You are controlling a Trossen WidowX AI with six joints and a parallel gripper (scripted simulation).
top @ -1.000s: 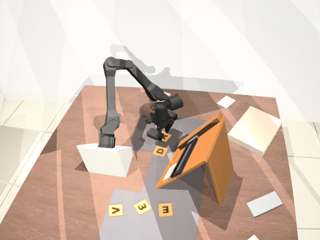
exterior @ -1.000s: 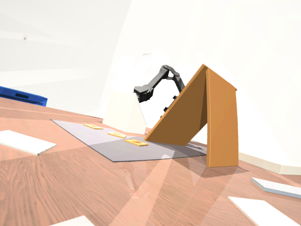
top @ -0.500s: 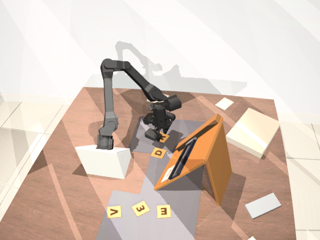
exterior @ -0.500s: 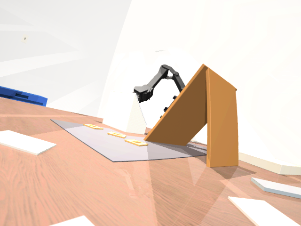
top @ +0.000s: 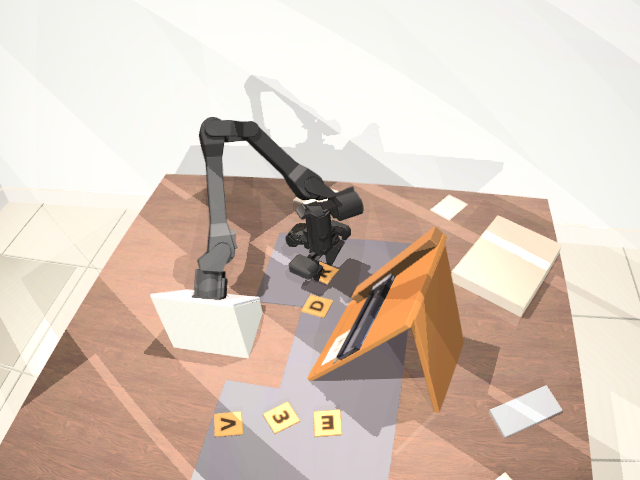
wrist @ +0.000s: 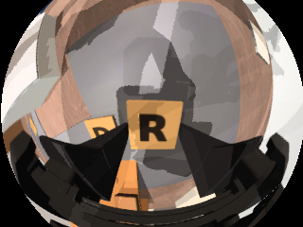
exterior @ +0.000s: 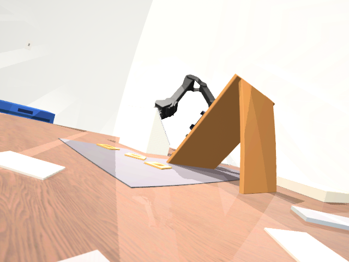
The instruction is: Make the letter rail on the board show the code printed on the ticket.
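Right now my gripper tip is 26 cm to the left of the white ticket, 5 cm short of it and 4 cm below it. Also, from my gripper tip: letter tile right at my gripper tip; then thick white slab 49 cm ahead, 5 cm to the left, 1 cm below; then grey mat 21 cm to the right, 3 cm below, 3 cm behind.
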